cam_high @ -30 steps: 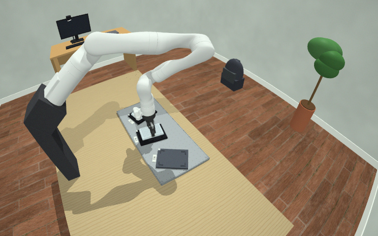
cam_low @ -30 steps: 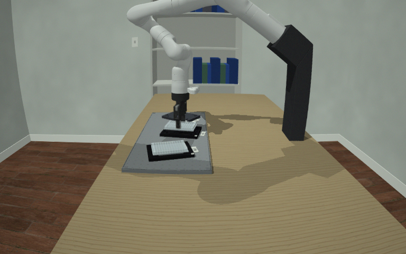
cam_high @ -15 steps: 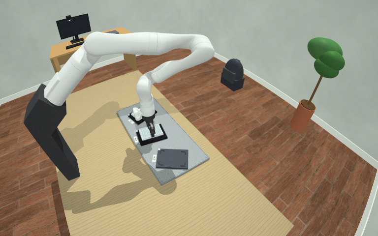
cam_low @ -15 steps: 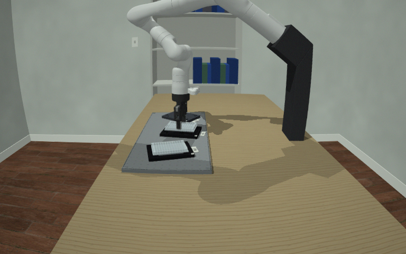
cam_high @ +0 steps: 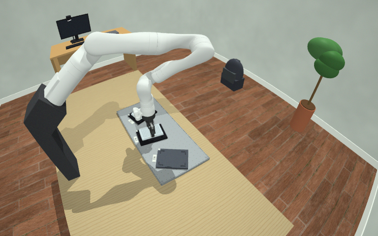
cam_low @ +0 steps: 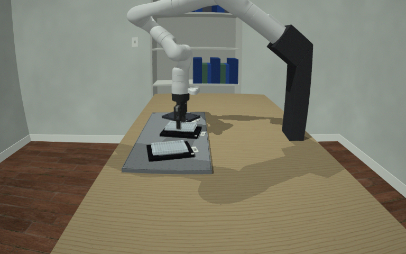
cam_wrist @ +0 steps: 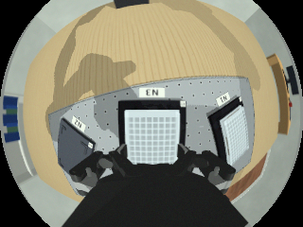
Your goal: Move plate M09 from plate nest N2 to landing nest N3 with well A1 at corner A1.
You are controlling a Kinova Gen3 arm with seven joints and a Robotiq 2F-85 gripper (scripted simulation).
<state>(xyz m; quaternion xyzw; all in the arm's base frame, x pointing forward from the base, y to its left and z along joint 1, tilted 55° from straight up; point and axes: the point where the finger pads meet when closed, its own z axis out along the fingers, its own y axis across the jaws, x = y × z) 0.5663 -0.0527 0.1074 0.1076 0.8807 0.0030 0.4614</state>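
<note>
Now: the black landing nest 3 cm below my hand. From my hand the other things lie so: plate nest N2: 2 cm behind, 21 cm to the right, 3 cm below; plate: 1 cm below; nest label: 9 cm behind, 15 cm to the right, 4 cm below.
</note>
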